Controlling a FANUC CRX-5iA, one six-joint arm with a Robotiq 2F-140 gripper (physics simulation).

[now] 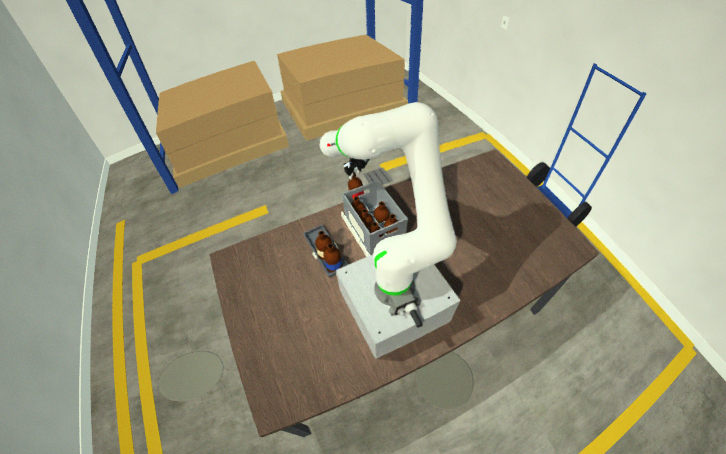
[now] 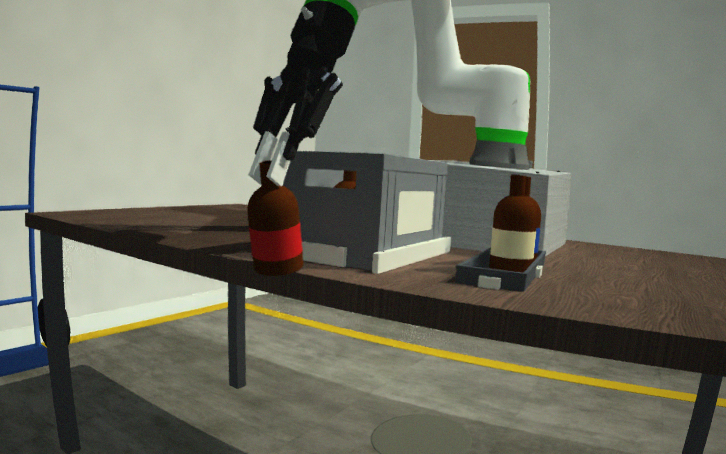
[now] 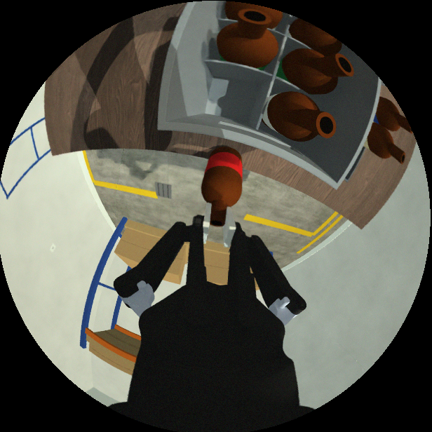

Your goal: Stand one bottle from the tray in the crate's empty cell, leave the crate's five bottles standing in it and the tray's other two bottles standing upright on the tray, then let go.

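Places are measured from the arm's base along level axes (x right, y ahead, z up), in centimetres.
Pixels of known places: gripper, fingertip midpoint: (image 1: 352,176) (image 2: 264,180); arm's base, link origin: (image 1: 394,288) (image 2: 499,166).
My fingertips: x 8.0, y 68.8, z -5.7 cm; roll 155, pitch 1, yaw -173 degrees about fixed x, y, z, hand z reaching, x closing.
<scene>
Ahead of a thing's pixels: the offset from my fingertips to its top centre. "*": to the spot under its first point. Level surfaces: height alone.
My gripper (image 1: 353,174) (image 2: 270,163) (image 3: 217,212) is tilted and shut on the neck of the red-banded brown bottle @[dy -2.4, dx +0.4, dz +2.9 cm] (image 1: 354,183) (image 2: 274,211) (image 3: 222,185). The bottle hangs nearly upright outside the crate, beyond its end wall, at the table's edge. The grey crate @[dy -26.9, dx +0.7, dz +4.8 cm] (image 2: 342,214) (image 3: 167,107) stands on the table; brown bottles @[dy -26.2, dx +4.8, dz +3.6 cm] (image 1: 381,212) (image 3: 247,45) stand in five of its cells. Its empty cell (image 3: 239,97) is the corner cell at the end nearest the held bottle. On the small dark tray @[* dy -17.6, dx -28.8, dz -12.0 cm] (image 1: 310,233) (image 2: 471,275) stand a cream-banded bottle @[dy -31.5, dx -25.2, dz +3.3 cm] (image 1: 322,241) (image 2: 512,240) (image 3: 382,141) and a blue-banded bottle @[dy -39.4, dx -23.8, dz +3.3 cm] (image 1: 331,255) (image 3: 392,112), both upright.
The robot's grey base block (image 1: 358,315) (image 2: 556,208) stands on the brown table @[dz -12.7 cm] (image 1: 289,331) (image 2: 631,278) behind the crate and tray. The crate's walls rise between the held bottle and the cells. Carton stacks (image 1: 214,107) (image 1: 342,69) and a blue hand truck (image 1: 608,156) stand on the floor beyond the table.
</scene>
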